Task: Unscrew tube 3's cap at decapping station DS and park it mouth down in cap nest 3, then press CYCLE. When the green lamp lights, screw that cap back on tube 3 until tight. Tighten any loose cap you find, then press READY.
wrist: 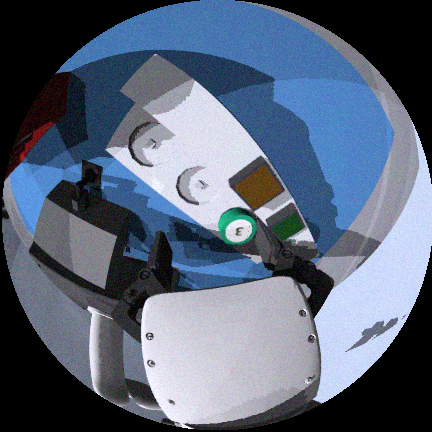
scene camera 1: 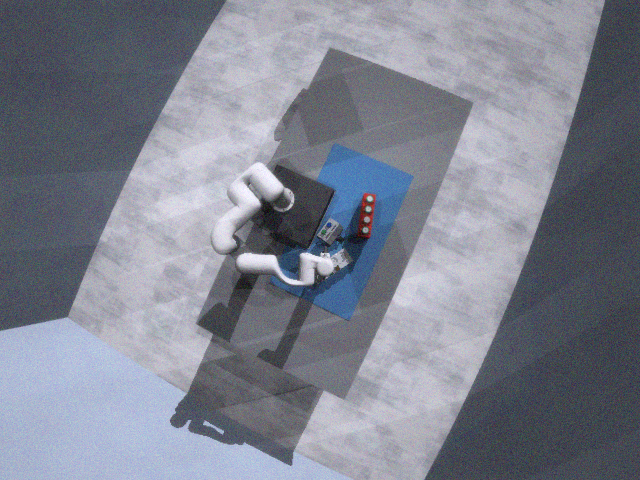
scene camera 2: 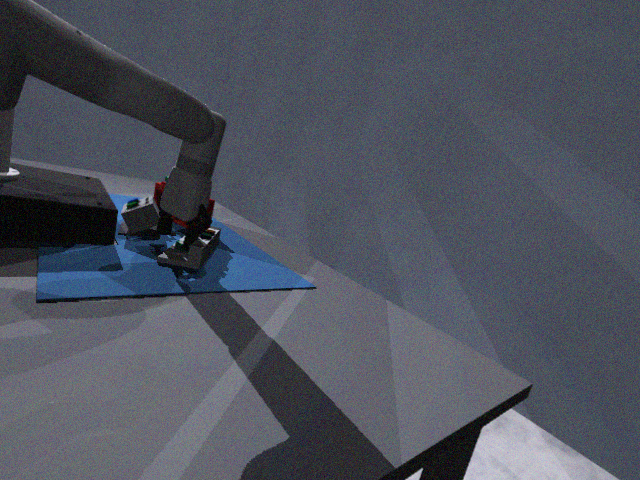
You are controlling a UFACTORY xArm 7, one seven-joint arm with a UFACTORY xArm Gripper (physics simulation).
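Seen in the pictures: gripper, fingertip midpoint: (wrist: 211,234) (scene camera 2: 175,241); arm's base at its link origin: (wrist: 107,315) (scene camera 1: 282,199).
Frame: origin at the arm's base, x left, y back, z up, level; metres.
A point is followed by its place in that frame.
Observation:
A green cap (wrist: 237,227) @(y -0.330, x -0.241, z -0.063 m) with a white top marked 3 stands at the near edge of the pale station (scene camera 1: 341,258) @(y -0.389, x -0.175, z -0.080 m) (scene camera 2: 195,256) @(y -0.312, x -0.336, z -0.060 m) (wrist: 220,132) @(y -0.408, x -0.205, z -0.041 m) in the wrist view; its tube is hidden beneath it. My gripper (scene camera 2: 179,234) @(y -0.314, x -0.220, z -0.065 m) (wrist: 211,234) @(y -0.314, x -0.220, z -0.065 m) is open, with nothing gripped. In the wrist view, its right finger is close beside the cap, and its left finger is well away. The station has two round recesses, one (wrist: 147,145) @(y -0.385, x -0.157, z -0.078 m) near its far end and one (wrist: 196,185) @(y -0.356, x -0.200, z -0.078 m) closer. An orange square (wrist: 257,185) @(y -0.388, x -0.228, z -0.032 m) and a dull green square (wrist: 286,225) @(y -0.365, x -0.260, z -0.032 m) are beside the cap.
A red rack (scene camera 1: 367,236) (wrist: 37,140) bears several white-topped caps. A small grey box (scene camera 1: 329,230) @(y -0.282, x -0.064, z -0.014 m) (scene camera 2: 140,217) @(y -0.266, x -0.119, z -0.040 m) with blue and green buttons stands beside the station on the blue mat (scene camera 1: 356,165) @(y -0.291, x 0.331, z -0.086 m) (scene camera 2: 258,284) @(y -0.408, x -0.433, z -0.086 m). The black arm base (scene camera 1: 310,201) @(y -0.139, x 0.041, z -0.002 m) (scene camera 2: 56,219) @(y -0.109, x -0.175, z -0.043 m) stands beyond the grey box.

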